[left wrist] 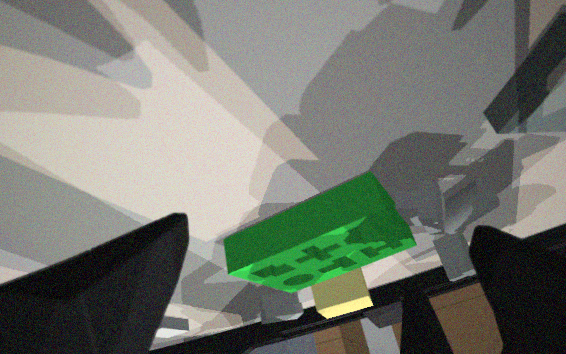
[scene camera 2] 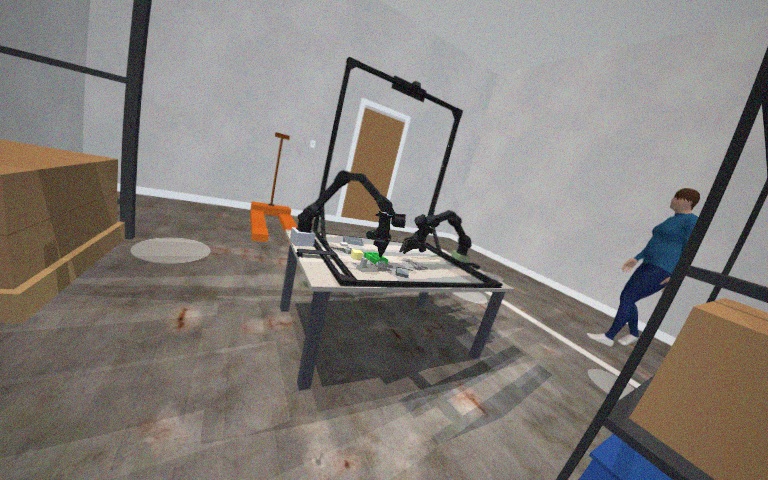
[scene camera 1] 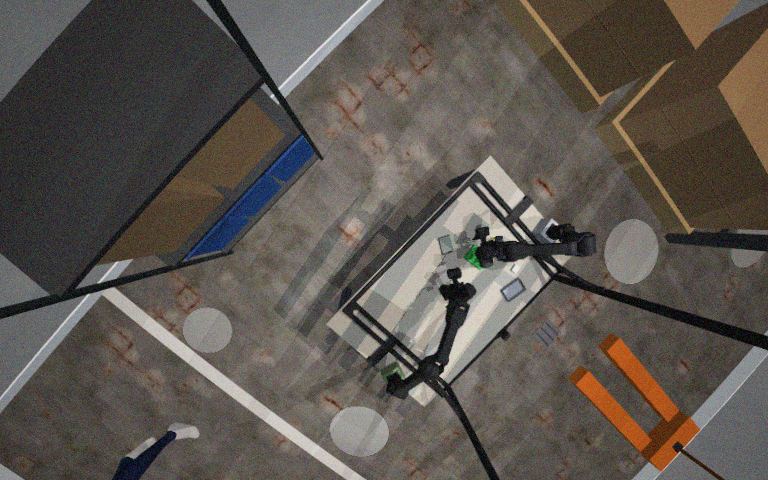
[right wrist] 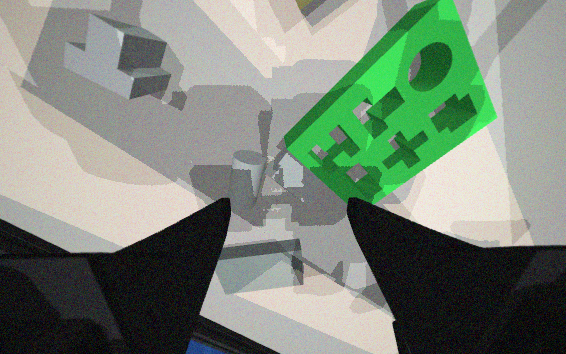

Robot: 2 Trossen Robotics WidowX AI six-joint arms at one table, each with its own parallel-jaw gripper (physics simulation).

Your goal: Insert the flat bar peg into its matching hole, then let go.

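The green board lies on the table, its shaped holes showing in the right wrist view. A small pale grey piece that looks like the flat bar peg is beside the board's near corner, outside it; its full shape is unclear. A grey cylinder is close to its left. My right gripper is open and empty, pointing down beside the board, with the pale piece ahead of its fingertip gap. My left gripper is open and empty, some way from the board.
A grey stepped block is at the upper left of the right wrist view. A teal-grey tray lies near the board. A yellow block is on the board's far side. A blue-grey tray lies farther off.
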